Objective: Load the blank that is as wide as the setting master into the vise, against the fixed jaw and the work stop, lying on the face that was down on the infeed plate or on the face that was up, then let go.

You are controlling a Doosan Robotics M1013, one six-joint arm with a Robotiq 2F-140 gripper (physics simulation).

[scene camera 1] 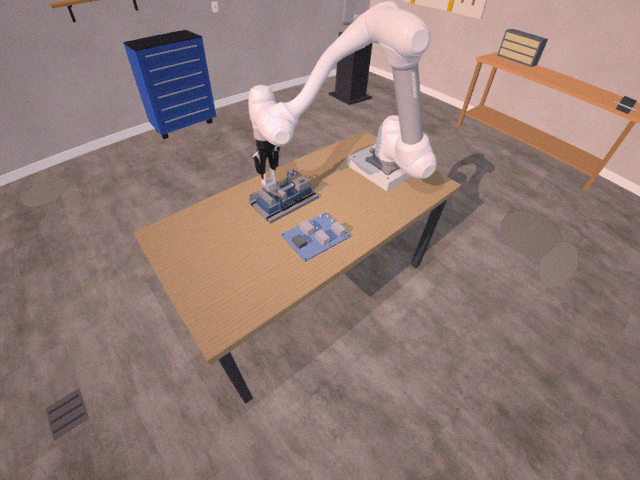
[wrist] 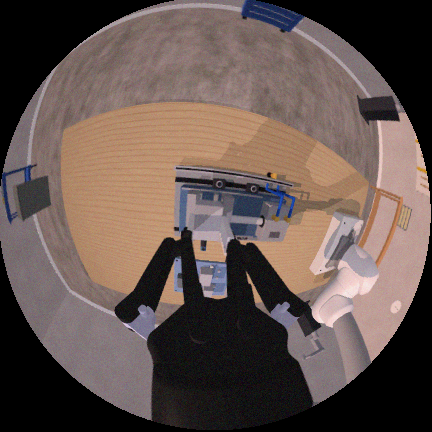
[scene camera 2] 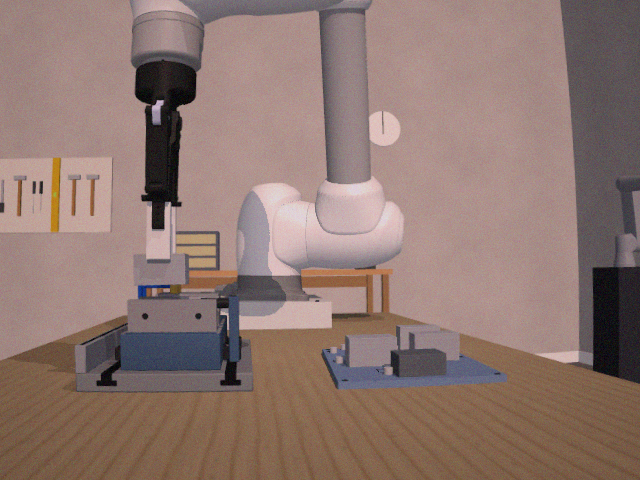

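Where they show: gripper, between the fingertips: point(scene camera 1: 268, 182) point(wrist: 206, 222) point(scene camera 2: 161, 259); arm's base, origin of its link: point(scene camera 1: 386, 162) point(wrist: 340, 250) point(scene camera 2: 269, 298).
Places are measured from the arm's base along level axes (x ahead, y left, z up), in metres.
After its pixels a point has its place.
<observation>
My gripper point(scene camera 1: 269, 180) {x 0.692, y -0.125, z 0.082 m} point(scene camera 2: 159, 254) {x 0.692, y -0.125, z 0.082 m} point(wrist: 206, 222) {x 0.692, y -0.125, z 0.082 m} is shut on a light grey blank point(scene camera 2: 161, 269) {x 0.713, y -0.121, z 0.070 m} point(wrist: 204, 225) {x 0.695, y -0.122, z 0.089 m}, holding it level above the vise point(scene camera 1: 276, 205) {x 0.701, y -0.053, z -0.005 m} point(scene camera 2: 173, 352) {x 0.750, y -0.102, z -0.020 m} point(wrist: 247, 206) {x 0.596, y -0.139, z 0.000 m}. In scene camera 2, the blank's underside is a little higher than the top of the fixed jaw point(scene camera 2: 173, 315), the grey plate with two holes. The work stop point(scene camera 2: 234, 330) {x 0.692, y -0.039, z -0.002 m} is the upright blue plate right of that jaw. The dark setting master point(scene camera 1: 299, 241) {x 0.737, y 0.182, z -0.027 m} point(scene camera 2: 418, 363) {x 0.752, y 0.167, z -0.037 m} sits on the blue infeed plate point(scene camera 1: 309, 253) {x 0.730, y 0.245, z -0.052 m} point(scene camera 2: 356, 380) {x 0.760, y 0.096, z -0.052 m}. The wrist view partly hides the jaws behind the blank and fingers.
Three other light grey blanks point(scene camera 1: 307, 227) {x 0.665, y 0.143, z -0.016 m} point(scene camera 1: 322, 237) {x 0.649, y 0.230, z -0.016 m} point(scene camera 1: 338, 228) {x 0.557, y 0.229, z -0.016 m} stand on the infeed plate, with small pale pegs. Blue bent tubes point(scene camera 1: 292, 174) {x 0.543, y -0.148, z 0.046 m} point(wrist: 286, 200) rise at the vise's far end. The arm's white base plate point(scene camera 1: 388, 180) {x 0.117, y 0.123, z -0.003 m} point(scene camera 2: 289, 315) {x 0.134, y 0.044, z -0.030 m} stands beyond on the table.
</observation>
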